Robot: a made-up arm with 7 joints. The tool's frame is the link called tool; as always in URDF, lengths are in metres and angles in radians.
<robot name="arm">
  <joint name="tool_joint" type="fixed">
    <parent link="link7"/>
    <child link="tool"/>
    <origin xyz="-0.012 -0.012 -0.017" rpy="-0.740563 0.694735 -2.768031"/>
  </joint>
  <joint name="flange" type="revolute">
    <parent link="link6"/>
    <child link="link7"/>
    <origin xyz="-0.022 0.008 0.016" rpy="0 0 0"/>
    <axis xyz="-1 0 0"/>
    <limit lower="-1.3" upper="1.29"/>
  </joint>
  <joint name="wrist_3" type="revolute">
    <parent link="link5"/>
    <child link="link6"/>
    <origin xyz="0.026 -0.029 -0.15" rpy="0 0 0"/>
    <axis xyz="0 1 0"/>
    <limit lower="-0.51" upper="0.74"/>
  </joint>
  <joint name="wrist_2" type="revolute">
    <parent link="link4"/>
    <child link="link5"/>
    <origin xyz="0 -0.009 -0.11" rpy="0 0 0"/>
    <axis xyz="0 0 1"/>
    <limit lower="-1" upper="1.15"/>
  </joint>
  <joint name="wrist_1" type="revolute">
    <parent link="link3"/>
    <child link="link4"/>
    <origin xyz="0.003 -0.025 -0.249" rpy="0 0 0"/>
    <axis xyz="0 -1 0"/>
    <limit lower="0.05" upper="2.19"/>
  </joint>
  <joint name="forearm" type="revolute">
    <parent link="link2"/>
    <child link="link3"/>
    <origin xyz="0.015 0.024 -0.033" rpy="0 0 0"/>
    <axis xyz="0 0 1"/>
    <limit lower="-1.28" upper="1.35"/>
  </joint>
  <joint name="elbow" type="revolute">
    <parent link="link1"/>
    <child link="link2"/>
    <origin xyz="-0.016 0.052 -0.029" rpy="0 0 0"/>
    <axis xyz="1 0 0"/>
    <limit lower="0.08" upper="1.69"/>
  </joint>
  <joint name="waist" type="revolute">
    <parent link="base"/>
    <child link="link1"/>
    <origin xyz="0.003 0.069 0.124" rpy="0 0 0"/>
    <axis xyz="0 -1 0"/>
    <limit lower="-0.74" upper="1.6"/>
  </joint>
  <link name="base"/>
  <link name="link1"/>
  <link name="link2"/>
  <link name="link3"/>
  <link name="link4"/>
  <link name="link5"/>
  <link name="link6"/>
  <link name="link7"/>
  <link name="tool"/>
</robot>
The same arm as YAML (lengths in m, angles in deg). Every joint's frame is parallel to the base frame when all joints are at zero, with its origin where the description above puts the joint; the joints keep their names.
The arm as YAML. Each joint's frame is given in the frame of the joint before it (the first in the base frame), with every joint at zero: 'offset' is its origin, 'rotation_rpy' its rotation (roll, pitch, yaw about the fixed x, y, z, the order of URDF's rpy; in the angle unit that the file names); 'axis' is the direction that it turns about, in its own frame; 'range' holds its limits. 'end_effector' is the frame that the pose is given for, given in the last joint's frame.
length_unit: m
angle_unit: deg
chain:
  - id: waist
    offset: [0.003, 0.069, 0.124]
    rotation_rpy: [0.0, 0.0, 0.0]
    axis: "-y"
    range: [-42.4, 91.67]
  - id: elbow
    offset: [-0.016, 0.052, -0.029]
    rotation_rpy: [0.0, 0.0, 0.0]
    axis: "+x"
    range: [4.58, 96.83]
  - id: forearm
    offset: [0.015, 0.024, -0.033]
    rotation_rpy: [0.0, 0.0, 0.0]
    axis: "+z"
    range: [-73.34, 77.35]
  - id: wrist_1
    offset: [0.003, -0.025, -0.249]
    rotation_rpy: [0.0, 0.0, 0.0]
    axis: "-y"
    range: [2.86, 125.48]
  - id: wrist_2
    offset: [0.0, -0.009, -0.11]
    rotation_rpy: [0.0, 0.0, 0.0]
    axis: "+z"
    range: [-57.3, 65.89]
  - id: wrist_3
    offset: [0.026, -0.029, -0.15]
    rotation_rpy: [0.0, 0.0, 0.0]
    axis: "+y"
    range: [-29.22, 42.4]
  - id: flange
    offset: [-0.022, 0.008, 0.016]
    rotation_rpy: [0.0, 0.0, 0.0]
    axis: "-x"
    range: [-74.48, 73.91]
end_effector:
  offset: [-0.012, -0.012, -0.017]
  rotation_rpy: [-42.43, 39.81, -158.6]

